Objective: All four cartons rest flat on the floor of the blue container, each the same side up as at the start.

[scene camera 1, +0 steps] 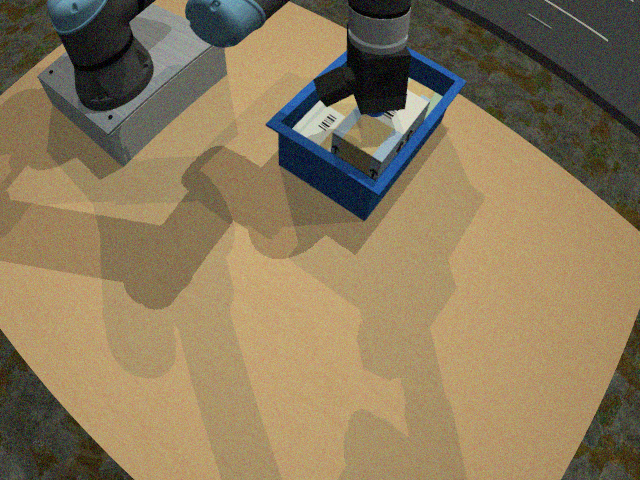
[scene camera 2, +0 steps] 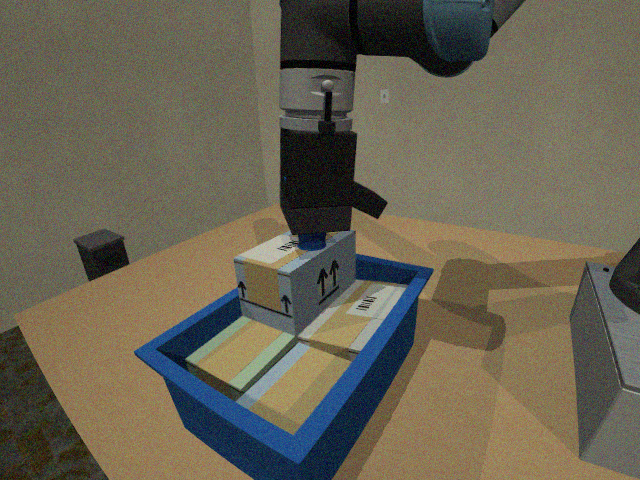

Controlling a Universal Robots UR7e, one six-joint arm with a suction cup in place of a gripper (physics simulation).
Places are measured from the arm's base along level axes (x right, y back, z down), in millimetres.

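Where they show: hand, its tool point: (scene camera 1: pixel 373 114) (scene camera 2: pixel 311 254); arm's base, origin of its link: (scene camera 1: pixel 115 79).
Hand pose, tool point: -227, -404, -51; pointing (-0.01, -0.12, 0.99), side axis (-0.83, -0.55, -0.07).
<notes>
Each offset is from my tool point to the top centre of the thing, as dx, dy, dz. "pt": to the spot under its first point. Level surfaces: height alone.
My gripper's blue suction cup (scene camera 1: pixel 378 112) (scene camera 2: pixel 312 241) is on the top of a tall white-and-tan carton {-4, -16, -16} (scene camera 1: pixel 356 147) (scene camera 2: pixel 315 302) and holds it upright, arrows up. The carton is partly inside the blue container {-53, +36, +33} (scene camera 1: pixel 320 175) (scene camera 2: pixel 382 361), at its far left in the scene camera 2 view, with its top above the rim; its underside is hidden. A flat carton with a white barcode label {pt +41, +75, +57} (scene camera 1: pixel 315 121) (scene camera 2: pixel 382 297) lies beside it. A green-edged carton {-110, +3, +61} (scene camera 2: pixel 242 351) and a blue-edged carton {-121, +92, +64} (scene camera 2: pixel 305 382) lie flat in the near half in that view.
The grey base block (scene camera 1: pixel 173 82) (scene camera 2: pixel 604 361) of the arm stands on the table beside the container. A dark post (scene camera 2: pixel 103 255) stands beyond the table edge. The container's walls run close around the cartons. Arm shadows cross the tan table {dz +153} (scene camera 1: pixel 310 361).
</notes>
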